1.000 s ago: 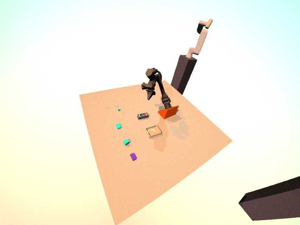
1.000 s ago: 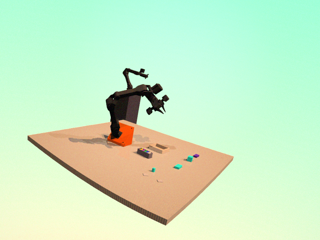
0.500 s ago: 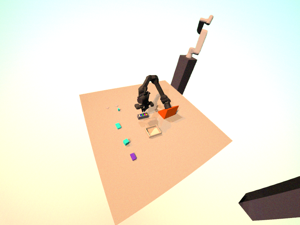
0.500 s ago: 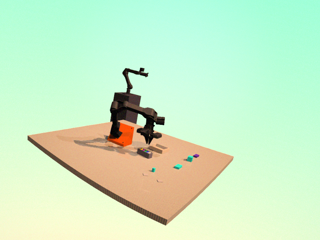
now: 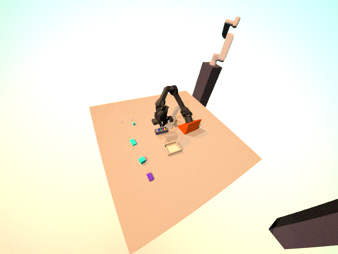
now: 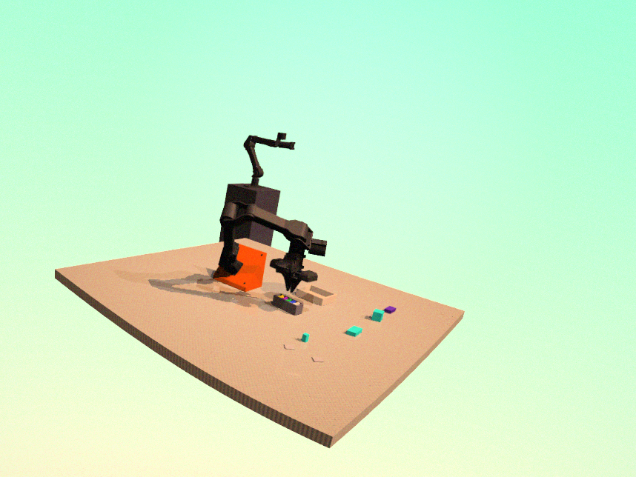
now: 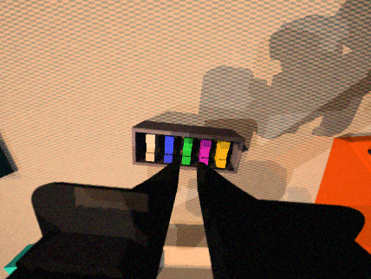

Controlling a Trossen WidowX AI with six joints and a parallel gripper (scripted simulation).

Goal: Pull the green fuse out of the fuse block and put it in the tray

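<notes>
Now: gripper tip 210 mm to the right of the shallow tan tray and 70 mm above it. The rest, counted from my gripper tip: teal cube (200 mm ahead, 180 mm to the right, 60 mm below); then purple block (360 mm to the left, 270 mm ahead, 60 mm below).
</notes>
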